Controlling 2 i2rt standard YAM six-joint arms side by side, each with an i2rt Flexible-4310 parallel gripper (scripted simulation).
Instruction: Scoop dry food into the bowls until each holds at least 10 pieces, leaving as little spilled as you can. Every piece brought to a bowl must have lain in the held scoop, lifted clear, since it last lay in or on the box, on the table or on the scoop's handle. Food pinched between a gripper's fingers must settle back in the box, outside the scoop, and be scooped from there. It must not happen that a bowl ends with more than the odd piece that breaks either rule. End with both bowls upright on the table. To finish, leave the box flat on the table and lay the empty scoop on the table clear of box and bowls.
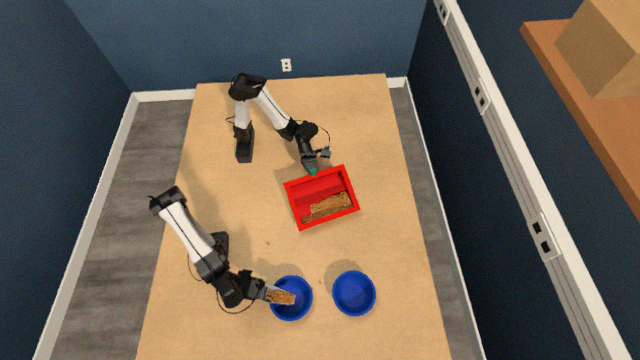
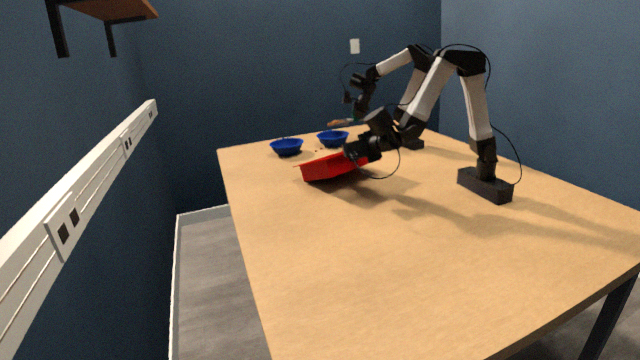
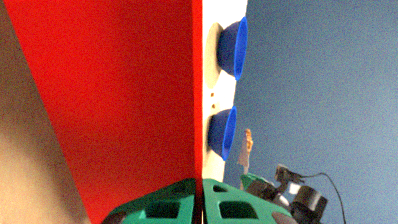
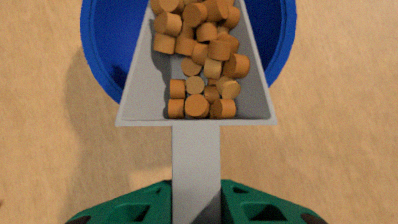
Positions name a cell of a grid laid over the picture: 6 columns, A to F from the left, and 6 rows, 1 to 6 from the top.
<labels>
red box: image 1 C4; image 2 D3; image 3 B3; not seen in image 4 (out of frame)
</labels>
